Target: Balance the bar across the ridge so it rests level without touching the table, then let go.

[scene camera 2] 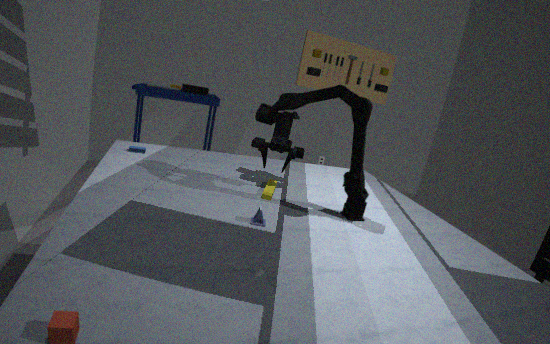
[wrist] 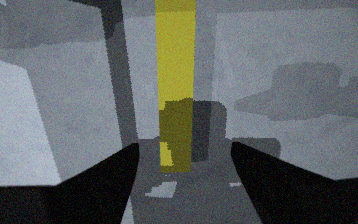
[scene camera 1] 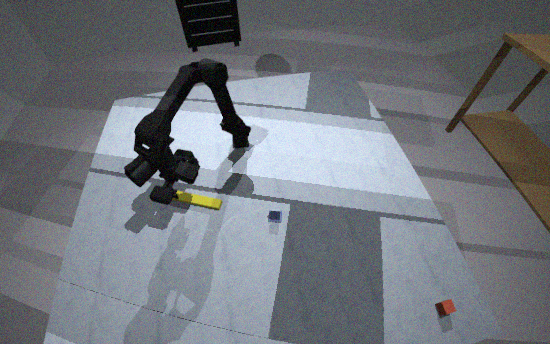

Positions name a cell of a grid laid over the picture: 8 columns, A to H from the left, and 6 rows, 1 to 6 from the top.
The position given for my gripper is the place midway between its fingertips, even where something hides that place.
My gripper (scene camera 1: C4) is open, with nothing in its grasp.
My gripper is seen too in scene camera 2 (scene camera 2: D3) and in the wrist view (wrist: E4).
